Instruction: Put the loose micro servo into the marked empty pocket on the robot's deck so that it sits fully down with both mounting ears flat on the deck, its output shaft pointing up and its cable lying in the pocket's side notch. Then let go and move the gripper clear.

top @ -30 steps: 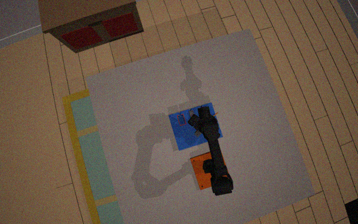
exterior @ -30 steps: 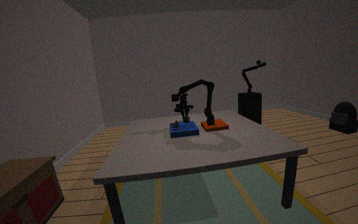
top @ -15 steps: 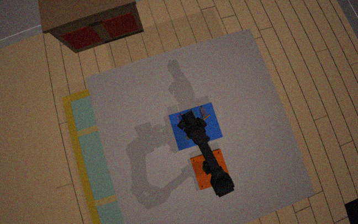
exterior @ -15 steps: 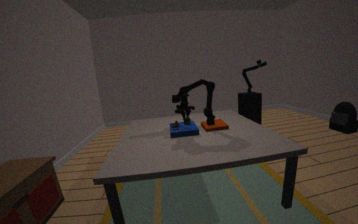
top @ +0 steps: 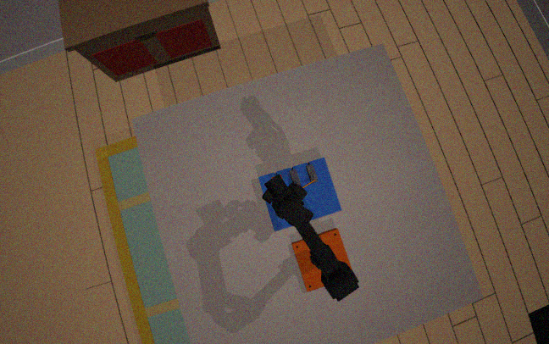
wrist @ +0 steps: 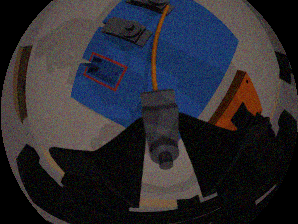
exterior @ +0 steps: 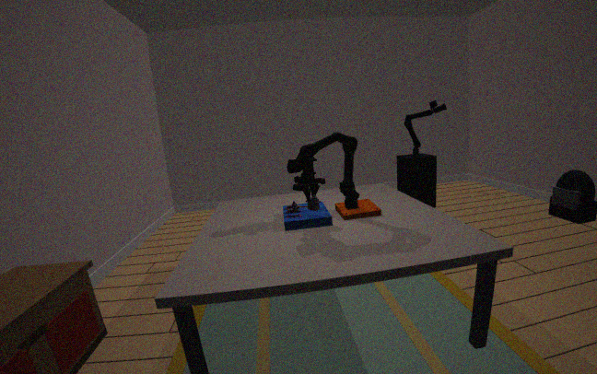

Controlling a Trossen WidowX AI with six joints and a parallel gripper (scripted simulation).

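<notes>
Now: the blue deck 1 cm behind my gripper tip, 7 cm to the right of it and 10 cm below it.
</notes>
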